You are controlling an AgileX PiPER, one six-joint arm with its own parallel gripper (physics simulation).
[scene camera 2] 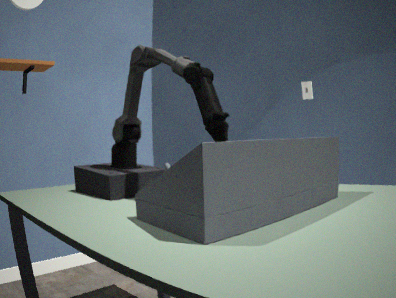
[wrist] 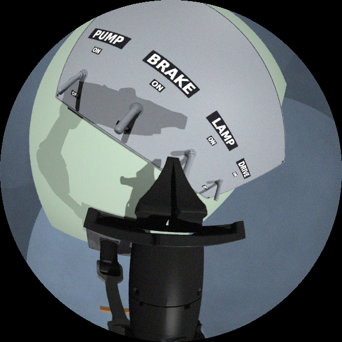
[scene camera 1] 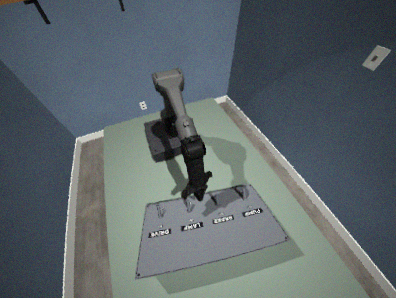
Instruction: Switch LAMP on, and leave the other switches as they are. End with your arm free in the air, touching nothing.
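The grey sloped switch panel [scene camera 1: 210,250] [scene camera 2: 270,175] [wrist: 235,75] carries four levers. The LAMP lever [scene camera 1: 190,204] [wrist: 189,161] points toward the panel's lower edge, its OFF side; its OFF label is hidden in the wrist view. The DRIVE lever [scene camera 1: 161,211] [wrist: 217,190], BRAKE lever [wrist: 129,119] and PUMP lever [wrist: 73,82] also lean to OFF. My gripper [scene camera 1: 201,199] [wrist: 171,162] is shut and empty. Its tip is close beside the LAMP lever, on the BRAKE side. Contact cannot be told. In scene camera 2 the tip is partly hidden behind the panel's top edge.
The panel stands on the green table [scene camera 1: 135,175] [scene camera 2: 280,270] in front of the arm's dark base block [scene camera 1: 160,145] [scene camera 2: 97,182]. Blue walls stand around the table. An orange shelf [scene camera 2: 25,64] is on the wall at the left in scene camera 2.
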